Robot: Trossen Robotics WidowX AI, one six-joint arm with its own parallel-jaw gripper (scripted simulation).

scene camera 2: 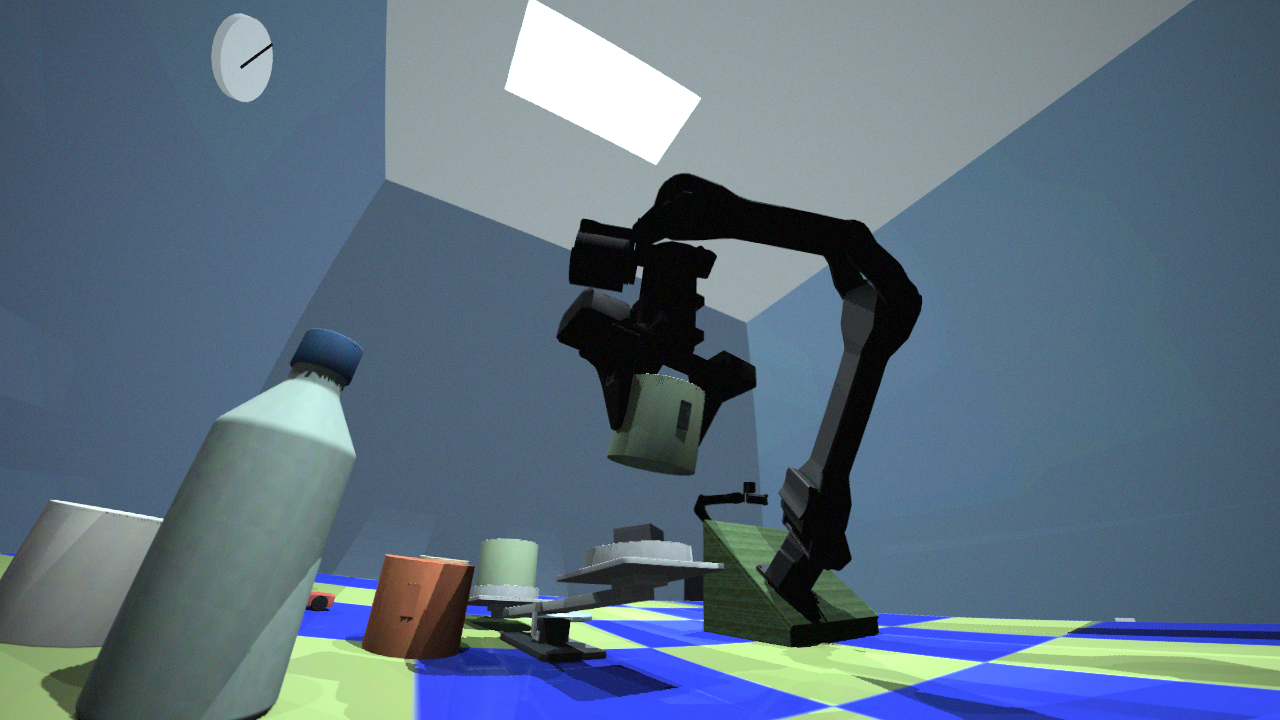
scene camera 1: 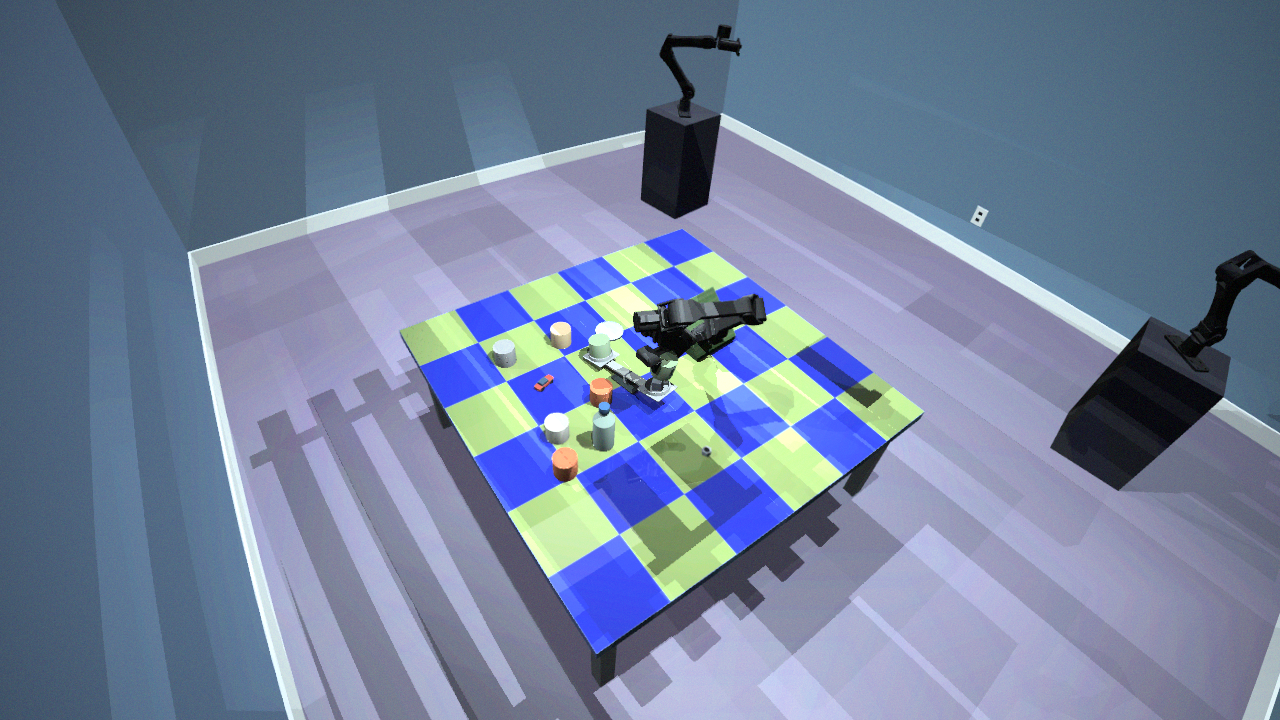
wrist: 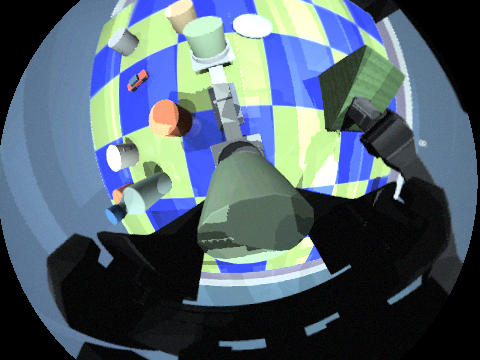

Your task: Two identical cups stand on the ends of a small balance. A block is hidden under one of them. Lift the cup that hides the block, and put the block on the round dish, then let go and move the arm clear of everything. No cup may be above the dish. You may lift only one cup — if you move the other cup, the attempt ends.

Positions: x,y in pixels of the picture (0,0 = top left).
my gripper: scene camera 2; scene camera 1 663,367; wrist
same spot on my gripper: (wrist: pixel 345 231) = (scene camera 2: pixel 696 385)
